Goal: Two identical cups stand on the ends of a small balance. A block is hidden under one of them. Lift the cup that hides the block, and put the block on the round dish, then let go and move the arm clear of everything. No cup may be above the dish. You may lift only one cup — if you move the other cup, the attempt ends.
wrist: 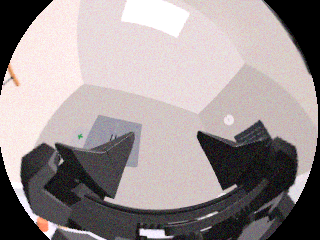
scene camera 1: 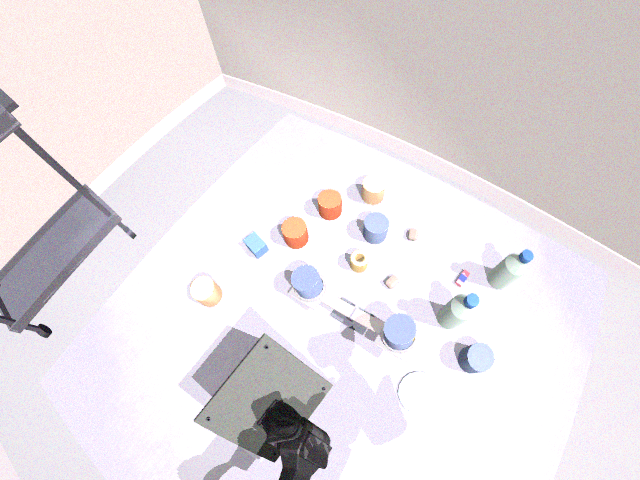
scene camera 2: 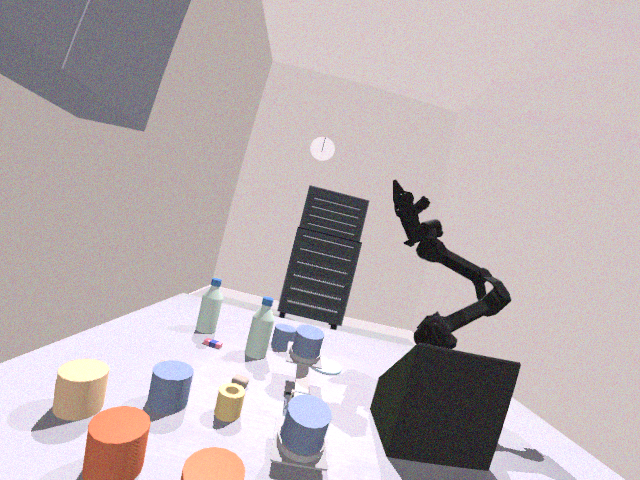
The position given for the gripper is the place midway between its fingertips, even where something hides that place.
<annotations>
gripper: wrist 167, 134; scene camera 2 394, 184; not seen in scene camera 1 (out of frame)
</annotations>
